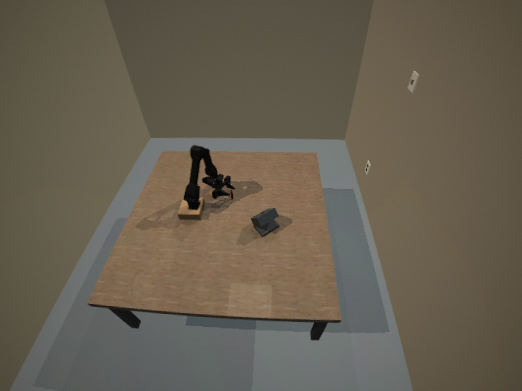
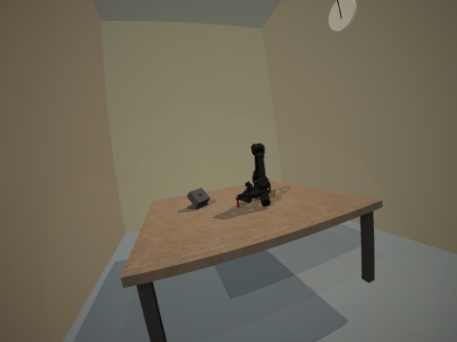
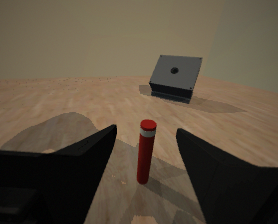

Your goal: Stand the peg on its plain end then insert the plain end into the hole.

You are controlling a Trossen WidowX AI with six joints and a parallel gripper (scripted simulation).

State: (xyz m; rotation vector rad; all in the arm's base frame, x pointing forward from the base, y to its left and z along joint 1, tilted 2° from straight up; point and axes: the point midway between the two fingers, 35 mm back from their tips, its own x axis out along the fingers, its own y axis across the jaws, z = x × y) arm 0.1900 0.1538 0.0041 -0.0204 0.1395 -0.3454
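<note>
My gripper tip is 1 cm past the red peg and 1 cm above it. Also, from my gripper tip: dark grey sloped panel (24 cm ahead, 19 cm to the right).
</note>
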